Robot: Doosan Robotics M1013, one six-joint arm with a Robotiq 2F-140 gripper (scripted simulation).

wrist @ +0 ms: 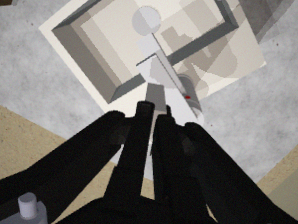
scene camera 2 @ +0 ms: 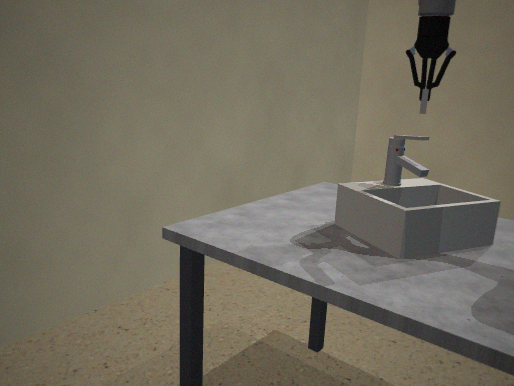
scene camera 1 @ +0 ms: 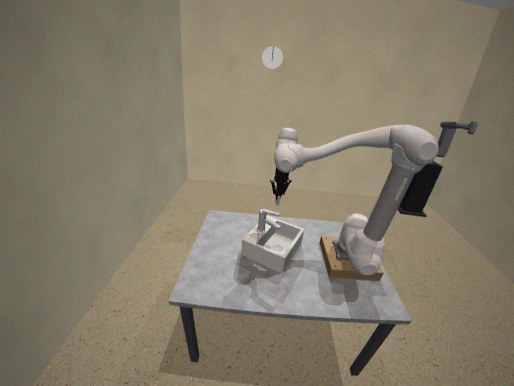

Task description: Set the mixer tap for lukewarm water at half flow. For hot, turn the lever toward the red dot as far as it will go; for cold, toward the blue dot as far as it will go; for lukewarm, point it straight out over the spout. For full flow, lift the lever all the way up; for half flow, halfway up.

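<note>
A grey mixer tap and a white basin are visible, as is the gripper. The wrist view shows the gripper too.
</note>
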